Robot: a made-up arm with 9 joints.
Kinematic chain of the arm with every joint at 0, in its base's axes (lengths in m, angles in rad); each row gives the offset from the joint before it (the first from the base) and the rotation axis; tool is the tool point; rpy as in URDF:
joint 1: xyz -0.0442 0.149 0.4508 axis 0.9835 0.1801 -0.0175
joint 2: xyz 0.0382 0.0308 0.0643 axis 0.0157 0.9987 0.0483
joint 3: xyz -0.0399 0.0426 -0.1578 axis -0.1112 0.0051 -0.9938
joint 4: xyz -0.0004 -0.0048 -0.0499 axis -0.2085 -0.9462 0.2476
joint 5: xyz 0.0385 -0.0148 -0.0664 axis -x
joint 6: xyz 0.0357 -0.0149 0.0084 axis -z
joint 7: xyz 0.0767 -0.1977 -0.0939 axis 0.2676 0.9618 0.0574
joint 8: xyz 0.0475 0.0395 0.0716 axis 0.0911 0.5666 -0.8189
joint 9: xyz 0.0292 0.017 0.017 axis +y
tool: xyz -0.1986 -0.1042 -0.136 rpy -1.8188 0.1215 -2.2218
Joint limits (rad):
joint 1: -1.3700..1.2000
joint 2: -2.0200..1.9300
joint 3: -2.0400..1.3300
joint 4: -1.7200..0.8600
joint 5: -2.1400..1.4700
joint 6: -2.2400..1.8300
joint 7: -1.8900..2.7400
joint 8: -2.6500..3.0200
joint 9: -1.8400..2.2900
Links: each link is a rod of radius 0.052 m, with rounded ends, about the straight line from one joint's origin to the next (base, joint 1, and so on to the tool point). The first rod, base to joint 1, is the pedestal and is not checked.
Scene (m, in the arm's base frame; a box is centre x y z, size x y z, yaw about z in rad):
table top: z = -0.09
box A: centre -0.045 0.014 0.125 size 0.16 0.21 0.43 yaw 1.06
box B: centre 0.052 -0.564 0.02 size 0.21 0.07 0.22 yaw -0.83
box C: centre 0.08 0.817 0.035 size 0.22 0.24 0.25 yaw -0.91
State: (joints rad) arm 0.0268 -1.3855 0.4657 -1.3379 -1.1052 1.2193 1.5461 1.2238 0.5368
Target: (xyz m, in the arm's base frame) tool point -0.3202 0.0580 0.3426
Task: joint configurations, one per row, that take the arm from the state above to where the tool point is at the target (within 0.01 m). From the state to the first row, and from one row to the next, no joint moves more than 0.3 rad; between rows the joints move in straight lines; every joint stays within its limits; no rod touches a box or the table.
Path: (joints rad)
1: 0.0818 -1.1949 0.3083 -1.4655 -0.8827 1.3855 1.5533 1.2311 0.7540
2: 0.1368 -1.0043 0.1509 -1.5931 -0.6602 1.5518 1.5606 1.2384 0.9712
3: -0.0222 -0.7202 0.0698 -1.6565 -0.6942 1.6096 1.5212 1.1176 0.8901
4: -0.1813 -0.4361 -0.0112 -1.7200 -0.7282 1.6673 1.4818 0.9968 0.8091

